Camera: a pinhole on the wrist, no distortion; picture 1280 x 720 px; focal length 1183.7 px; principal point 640.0 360.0 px. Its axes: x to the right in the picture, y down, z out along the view. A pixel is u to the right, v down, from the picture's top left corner.
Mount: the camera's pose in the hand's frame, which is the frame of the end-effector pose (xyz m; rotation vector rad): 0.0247 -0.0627 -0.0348 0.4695 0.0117 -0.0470
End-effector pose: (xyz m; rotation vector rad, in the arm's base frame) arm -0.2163 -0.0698 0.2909 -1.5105 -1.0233 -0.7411
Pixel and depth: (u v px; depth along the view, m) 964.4 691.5 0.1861
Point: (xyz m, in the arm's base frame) -0.2872 0.0980 0.3750
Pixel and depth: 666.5 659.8 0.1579
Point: -0.3019 0.0591 0.3367
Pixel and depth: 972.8 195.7 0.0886
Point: -0.3016 -0.0209 0.3767
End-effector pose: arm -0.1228 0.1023 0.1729 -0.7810 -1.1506 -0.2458
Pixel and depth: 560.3 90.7 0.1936
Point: -0.3085 0.0475 0.2838
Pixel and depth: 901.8 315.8 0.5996
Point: -0.6083 0.2009 0.5541
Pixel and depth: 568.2 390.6 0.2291
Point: -0.3314 0.1043 0.2830
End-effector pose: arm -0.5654 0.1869 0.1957 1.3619 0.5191 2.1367
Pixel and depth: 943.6 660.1 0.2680
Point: -0.3552 0.3527 0.2858
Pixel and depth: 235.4 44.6 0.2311
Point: -0.3615 0.3248 0.0879
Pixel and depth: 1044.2 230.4 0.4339
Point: -0.2510 0.5426 0.2703
